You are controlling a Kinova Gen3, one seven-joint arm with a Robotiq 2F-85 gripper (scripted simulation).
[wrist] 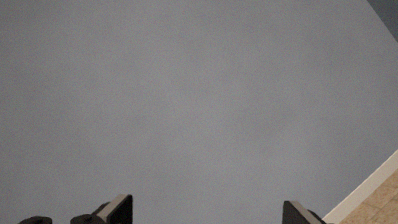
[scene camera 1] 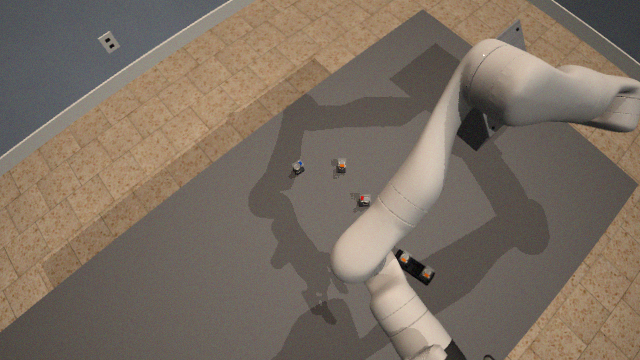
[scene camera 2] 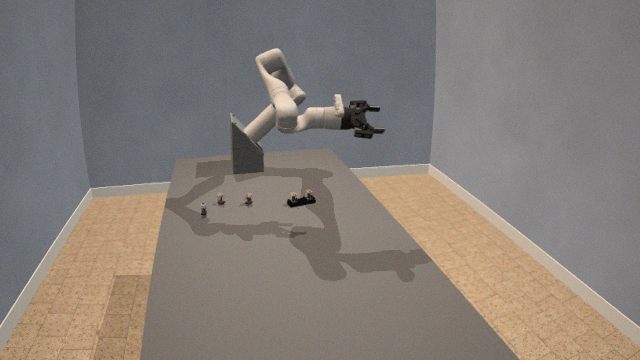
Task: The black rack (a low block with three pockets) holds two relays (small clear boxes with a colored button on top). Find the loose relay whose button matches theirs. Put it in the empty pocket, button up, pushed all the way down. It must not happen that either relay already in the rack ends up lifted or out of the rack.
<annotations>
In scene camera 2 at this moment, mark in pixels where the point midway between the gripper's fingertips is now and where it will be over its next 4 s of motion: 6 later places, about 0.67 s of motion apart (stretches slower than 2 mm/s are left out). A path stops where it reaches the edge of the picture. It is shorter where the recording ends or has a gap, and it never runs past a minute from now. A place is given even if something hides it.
My gripper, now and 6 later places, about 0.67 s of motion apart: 382, 119; 367, 133; 340, 154; 328, 162; 320, 168; 316, 173; 314, 176
</annotations>
